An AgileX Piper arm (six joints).
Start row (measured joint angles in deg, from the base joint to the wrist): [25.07 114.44 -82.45 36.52 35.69 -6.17]
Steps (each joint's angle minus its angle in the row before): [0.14 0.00 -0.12 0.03 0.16 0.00]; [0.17 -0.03 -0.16 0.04 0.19 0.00]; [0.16 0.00 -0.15 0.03 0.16 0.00]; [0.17 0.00 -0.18 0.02 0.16 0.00]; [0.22 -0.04 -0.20 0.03 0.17 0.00]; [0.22 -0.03 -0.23 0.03 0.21 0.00]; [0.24 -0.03 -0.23 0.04 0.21 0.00]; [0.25 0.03 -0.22 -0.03 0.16 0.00]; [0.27 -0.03 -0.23 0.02 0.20 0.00]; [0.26 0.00 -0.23 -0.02 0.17 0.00]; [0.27 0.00 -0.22 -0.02 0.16 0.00]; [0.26 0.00 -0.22 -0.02 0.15 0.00]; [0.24 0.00 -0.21 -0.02 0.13 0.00]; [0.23 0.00 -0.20 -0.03 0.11 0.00]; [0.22 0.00 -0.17 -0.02 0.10 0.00]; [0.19 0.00 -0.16 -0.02 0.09 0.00]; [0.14 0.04 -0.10 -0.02 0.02 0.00]
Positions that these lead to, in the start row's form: [25.21 114.44 -82.57 36.55 35.85 -6.17]; [25.38 114.41 -82.73 36.59 36.04 -6.17]; [25.54 114.41 -82.88 36.62 36.20 -6.17]; [25.71 114.41 -83.06 36.64 36.36 -6.17]; [25.93 114.37 -83.26 36.67 36.53 -6.17]; [26.15 114.34 -83.49 36.70 36.74 -6.17]; [26.39 114.31 -83.72 36.74 36.95 -6.17]; [26.64 114.34 -83.94 36.71 37.11 -6.17]; [26.91 114.31 -84.17 36.73 37.31 -6.17]; [27.17 114.31 -84.40 36.71 37.48 -6.17]; [27.44 114.31 -84.62 36.69 37.64 -6.17]; [27.70 114.31 -84.84 36.67 37.79 -6.17]; [27.94 114.31 -85.05 36.65 37.92 -6.17]; [28.17 114.31 -85.25 36.62 38.03 -6.17]; [28.39 114.31 -85.42 36.60 38.13 -6.17]; [28.58 114.31 -85.58 36.58 38.22 -6.17]; [28.72 114.35 -85.68 36.56 38.24 -6.17]
